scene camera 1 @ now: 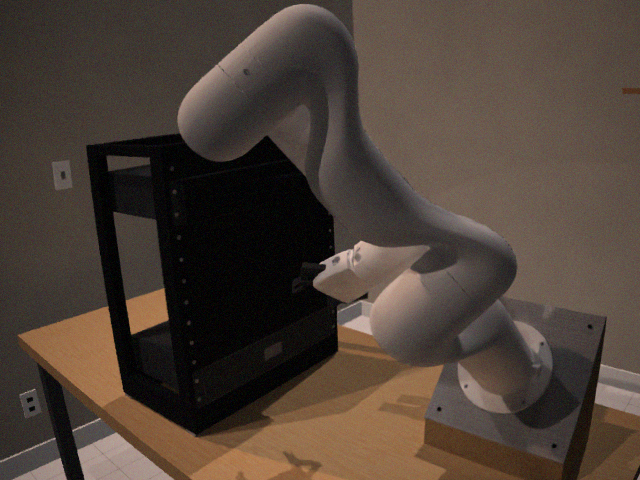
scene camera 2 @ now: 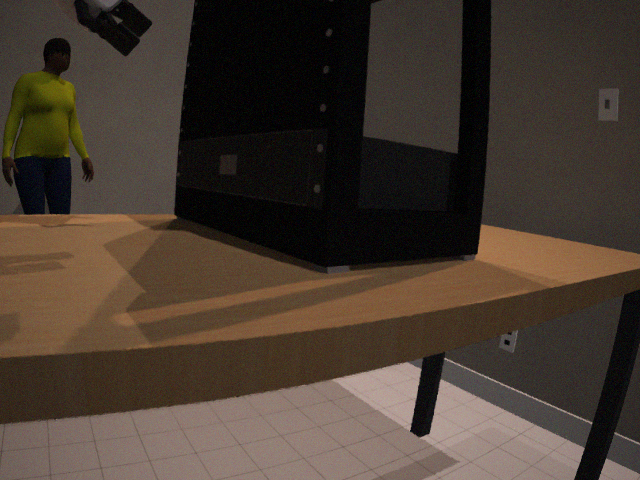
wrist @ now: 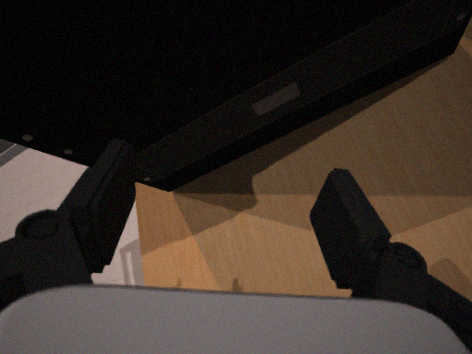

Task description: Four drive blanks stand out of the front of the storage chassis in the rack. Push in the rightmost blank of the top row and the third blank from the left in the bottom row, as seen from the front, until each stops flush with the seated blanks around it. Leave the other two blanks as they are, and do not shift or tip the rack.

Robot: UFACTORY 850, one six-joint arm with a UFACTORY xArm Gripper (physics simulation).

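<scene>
The black rack [scene camera 1: 168, 258] [scene camera 2: 345, 155] [wrist: 310, 114] stands upright on the table. Its front is almost black in all three views. The storage chassis, its rows and the four drive blanks cannot be made out in the dark, and the arm covers part of the upper front in scene camera 1. My gripper [scene camera 1: 299, 276] [scene camera 2: 138, 37] [wrist: 231, 181] is open and empty, with its two black fingers spread wide. It is in front of the rack, above the height of the lower panel, and a gap to the rack shows in scene camera 2.
The lower panel with a grey label [scene camera 1: 272, 350] [scene camera 2: 227, 164] [wrist: 276, 98] is at the rack's base. The arm's base plate [scene camera 1: 522, 436] is on the wooden table [scene camera 1: 330, 413] [scene camera 2: 248, 310] [wrist: 280, 245]. A person in yellow [scene camera 2: 45, 113] stands beyond the table.
</scene>
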